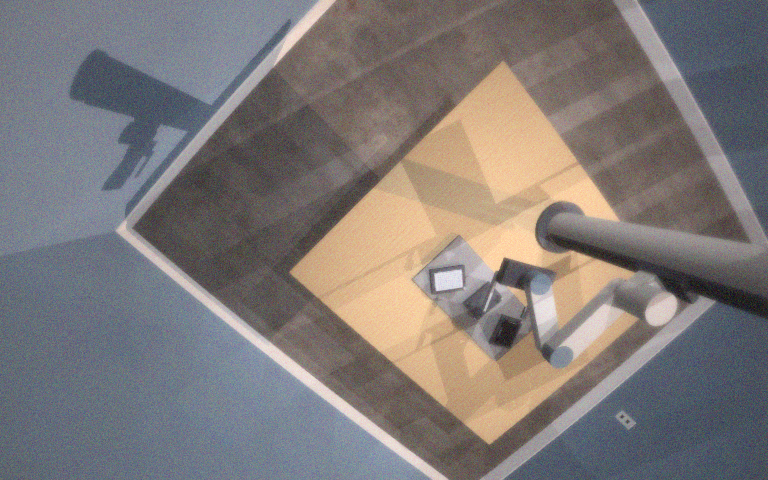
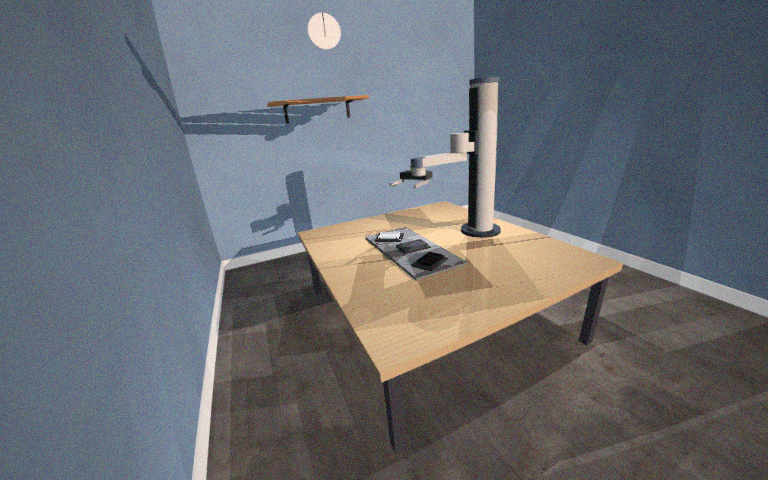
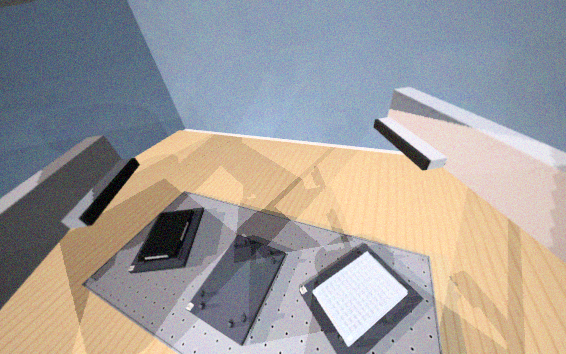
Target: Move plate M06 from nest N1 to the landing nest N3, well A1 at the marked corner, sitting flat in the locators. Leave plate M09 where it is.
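Observation:
A white plate (image 1: pixel 447 279) (image 2: pixel 389 236) (image 3: pixel 360 297) lies in a dark nest (image 3: pixel 414 300) at one end of the grey perforated board. A black plate (image 1: pixel 505 331) (image 2: pixel 429 260) (image 3: pixel 167 235) lies in the nest (image 3: pixel 187 245) at the other end. The middle nest (image 1: pixel 475 302) (image 2: pixel 411 246) (image 3: pixel 235 300) holds no plate; small dark locators and a white corner tab (image 3: pixel 190 306) show on it. Plate and nest labels and well A1 cannot be read. My gripper (image 1: pixel 504 318) (image 2: pixel 404 185) (image 3: pixel 254 128) is open and empty, high above the board.
The board (image 1: pixel 455 249) (image 2: pixel 444 253) (image 3: pixel 300 320) lies on a wooden table (image 1: pixel 362 271) (image 2: pixel 453 316) (image 3: pixel 350 200). The arm's column (image 1: pixel 651 243) (image 2: pixel 485 158) stands on the table beyond the board. A wall shelf (image 2: pixel 317 101) and a clock (image 2: pixel 323 31) are on the back wall.

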